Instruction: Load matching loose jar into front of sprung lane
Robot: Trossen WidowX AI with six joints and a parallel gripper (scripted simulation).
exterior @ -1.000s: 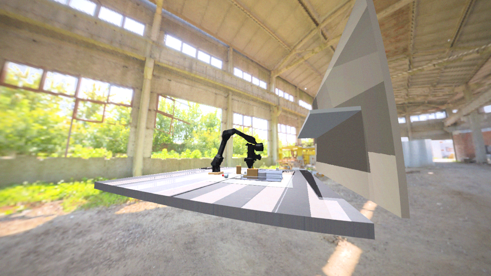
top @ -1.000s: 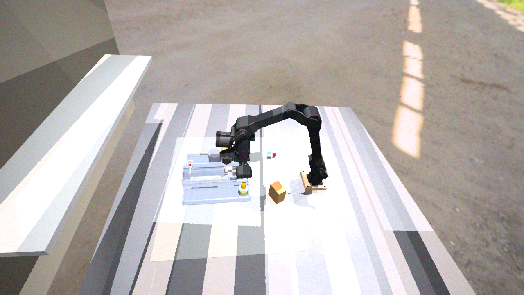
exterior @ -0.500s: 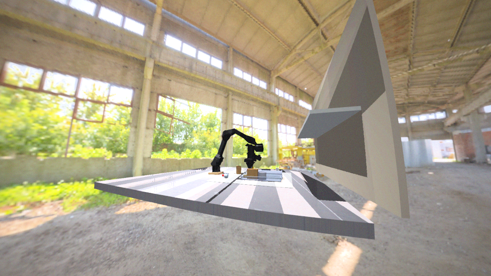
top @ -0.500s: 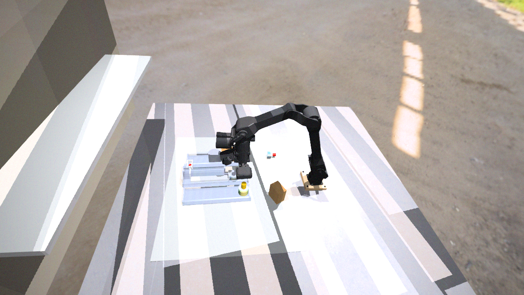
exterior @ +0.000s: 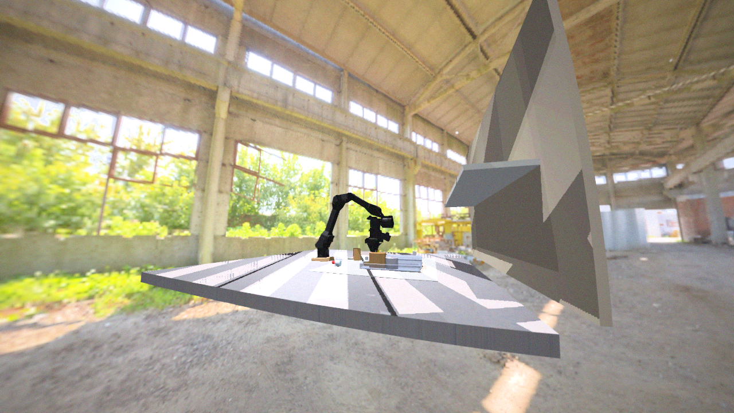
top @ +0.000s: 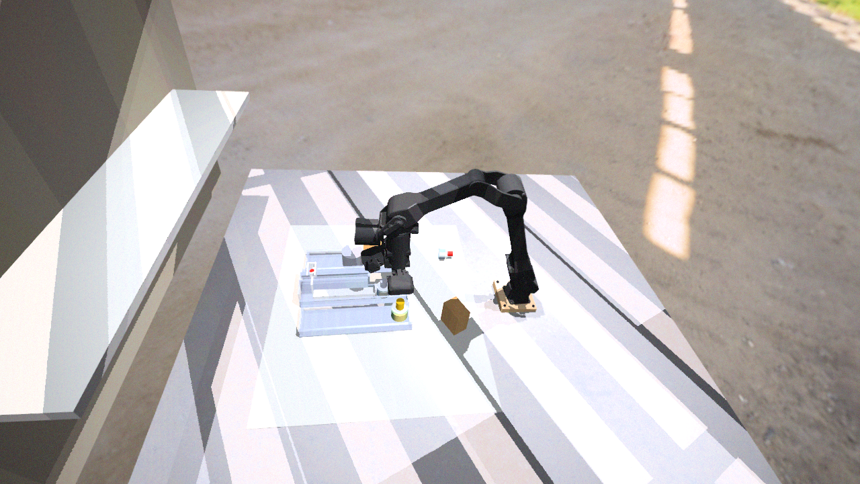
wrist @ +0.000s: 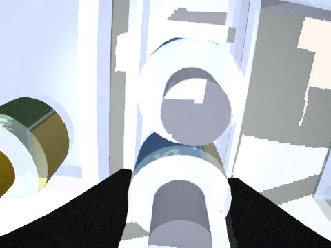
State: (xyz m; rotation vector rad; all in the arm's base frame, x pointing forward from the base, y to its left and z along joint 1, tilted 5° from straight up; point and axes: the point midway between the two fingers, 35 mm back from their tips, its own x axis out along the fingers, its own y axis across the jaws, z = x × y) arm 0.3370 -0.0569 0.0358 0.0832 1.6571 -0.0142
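The jar is 130 mm to the right of my gripper tip, 10 mm below it and 10 mm behind it. From my gripper tip the other things lie so: grey cylinder 130 mm to the right, 110 mm ahead, 10 mm below; then tan box 130 mm to the right, 40 mm ahead; then slanted shelf 500 mm ahead, 330 mm above, 30 mm to the right.
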